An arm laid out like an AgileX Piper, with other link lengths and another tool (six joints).
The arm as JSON. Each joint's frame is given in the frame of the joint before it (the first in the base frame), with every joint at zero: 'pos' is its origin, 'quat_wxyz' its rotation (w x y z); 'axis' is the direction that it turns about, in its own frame. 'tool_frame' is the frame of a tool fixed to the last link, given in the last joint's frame.
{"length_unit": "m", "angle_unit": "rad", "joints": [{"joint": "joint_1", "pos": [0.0, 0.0, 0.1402], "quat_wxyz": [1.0, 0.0, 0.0, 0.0], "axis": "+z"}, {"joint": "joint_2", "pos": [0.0, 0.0, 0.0], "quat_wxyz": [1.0, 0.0, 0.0, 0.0], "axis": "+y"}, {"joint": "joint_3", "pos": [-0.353, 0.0, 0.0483], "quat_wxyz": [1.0, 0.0, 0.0, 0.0], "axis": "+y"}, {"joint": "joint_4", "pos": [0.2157, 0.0, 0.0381], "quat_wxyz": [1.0, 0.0, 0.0, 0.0], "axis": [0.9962, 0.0, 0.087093]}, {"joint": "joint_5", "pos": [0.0, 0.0, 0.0], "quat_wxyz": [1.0, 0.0, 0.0, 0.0], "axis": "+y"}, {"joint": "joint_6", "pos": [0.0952, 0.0, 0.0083], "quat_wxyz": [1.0, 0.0, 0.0, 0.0], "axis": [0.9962, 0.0, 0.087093]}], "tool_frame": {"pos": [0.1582, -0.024, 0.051], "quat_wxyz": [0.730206, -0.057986, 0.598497, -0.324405]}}
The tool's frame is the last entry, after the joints.
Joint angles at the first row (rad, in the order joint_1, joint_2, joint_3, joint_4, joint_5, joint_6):
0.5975, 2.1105, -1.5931, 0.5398, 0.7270, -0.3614
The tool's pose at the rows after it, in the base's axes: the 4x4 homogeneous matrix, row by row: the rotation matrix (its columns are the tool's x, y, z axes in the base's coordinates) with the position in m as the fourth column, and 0 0 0 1 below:
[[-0.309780, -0.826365, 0.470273, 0.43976], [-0.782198, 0.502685, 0.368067, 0.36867], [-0.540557, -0.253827, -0.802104, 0.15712], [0, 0, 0, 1]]
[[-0.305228, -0.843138, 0.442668, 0.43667], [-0.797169, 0.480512, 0.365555, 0.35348], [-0.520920, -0.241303, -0.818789, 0.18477], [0, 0, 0, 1]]
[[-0.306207, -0.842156, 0.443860, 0.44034], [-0.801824, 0.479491, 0.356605, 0.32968], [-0.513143, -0.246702, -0.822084, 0.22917], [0, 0, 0, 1]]
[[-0.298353, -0.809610, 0.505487, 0.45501], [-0.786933, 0.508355, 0.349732, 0.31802], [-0.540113, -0.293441, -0.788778, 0.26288], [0, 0, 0, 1]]
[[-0.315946, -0.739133, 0.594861, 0.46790], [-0.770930, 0.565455, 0.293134, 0.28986], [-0.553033, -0.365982, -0.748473, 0.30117], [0, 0, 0, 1]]
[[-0.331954, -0.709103, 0.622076, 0.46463], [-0.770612, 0.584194, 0.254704, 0.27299], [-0.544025, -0.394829, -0.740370, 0.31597], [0, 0, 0, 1]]
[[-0.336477, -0.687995, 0.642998, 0.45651], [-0.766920, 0.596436, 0.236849, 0.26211], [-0.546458, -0.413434, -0.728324, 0.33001], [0, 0, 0, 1]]
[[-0.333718, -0.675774, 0.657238, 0.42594], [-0.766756, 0.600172, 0.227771, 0.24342], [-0.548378, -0.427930, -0.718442, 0.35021], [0, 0, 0, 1]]
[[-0.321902, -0.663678, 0.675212, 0.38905], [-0.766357, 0.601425, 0.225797, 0.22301], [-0.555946, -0.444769, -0.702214, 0.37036], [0, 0, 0, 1]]
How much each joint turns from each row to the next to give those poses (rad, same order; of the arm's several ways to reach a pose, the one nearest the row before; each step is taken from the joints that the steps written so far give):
-0.0238, -0.0192, -0.0618, -0.0289, 0.1161, 0.0259
-0.0331, -0.0288, -0.0899, -0.0340, 0.1546, 0.0293
-0.0483, -0.0338, -0.1436, -0.0366, 0.1829, 0.0453
-0.0210, -0.0185, -0.0902, -0.0316, 0.0399, 0.0318
-0.0215, -0.0515, -0.0521, -0.0794, 0.0151, 0.0667
-0.0054, -0.0397, 0.0035, -0.0453, 0.0158, 0.0341
0.0001, -0.0466, 0.0248, -0.0249, 0.0001, 0.0195
0.0000, -0.1133, 0.0967, -0.0154, 0.0019, 0.0067
0.0000, -0.1300, 0.1060, -0.0114, 0.0021, 0.0000

